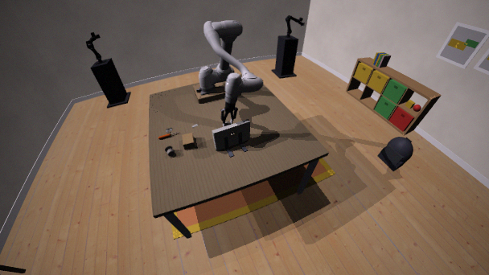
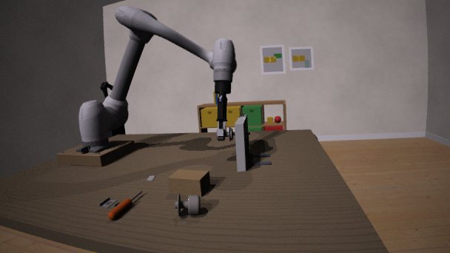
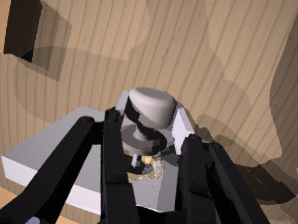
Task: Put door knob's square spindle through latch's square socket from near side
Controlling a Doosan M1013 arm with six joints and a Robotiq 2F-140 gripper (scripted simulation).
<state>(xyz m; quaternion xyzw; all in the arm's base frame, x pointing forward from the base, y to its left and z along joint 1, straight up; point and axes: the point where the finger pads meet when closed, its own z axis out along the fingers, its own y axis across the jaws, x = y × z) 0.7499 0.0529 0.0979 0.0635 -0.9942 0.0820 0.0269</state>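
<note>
Right now the grey door panel is 90 mm ahead of my hand, 40 mm below it and 10 mm to the left of it. Round my hand: metal plate: 270 mm to the right, 240 mm behind, 150 mm below; wooden block: 340 mm to the right, 120 mm below, 30 mm behind; screwdriver: 510 mm to the right, 180 mm behind, 140 mm below.
</note>
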